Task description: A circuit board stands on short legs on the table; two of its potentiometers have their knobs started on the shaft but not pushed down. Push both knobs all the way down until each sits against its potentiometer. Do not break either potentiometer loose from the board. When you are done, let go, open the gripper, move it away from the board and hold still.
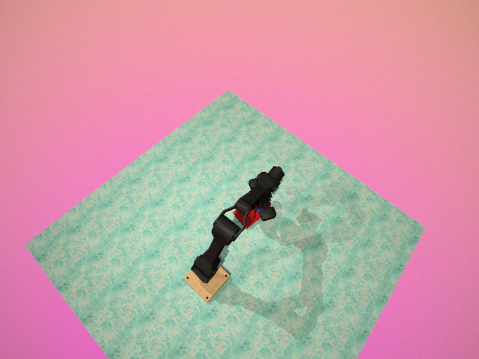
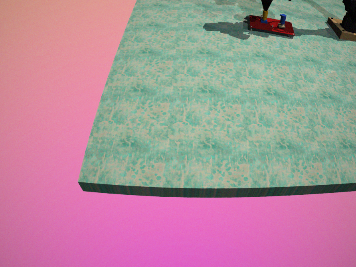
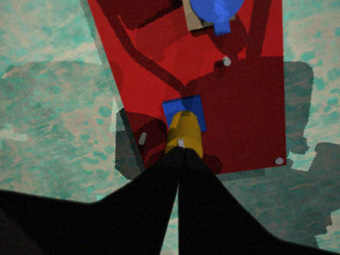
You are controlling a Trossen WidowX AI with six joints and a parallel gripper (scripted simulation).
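Now: the blue potentiometer 2 cm below my gripper tip. Round my gripper tip: tan potentiometer (6 cm behind, 3 cm to the left, 2 cm below).
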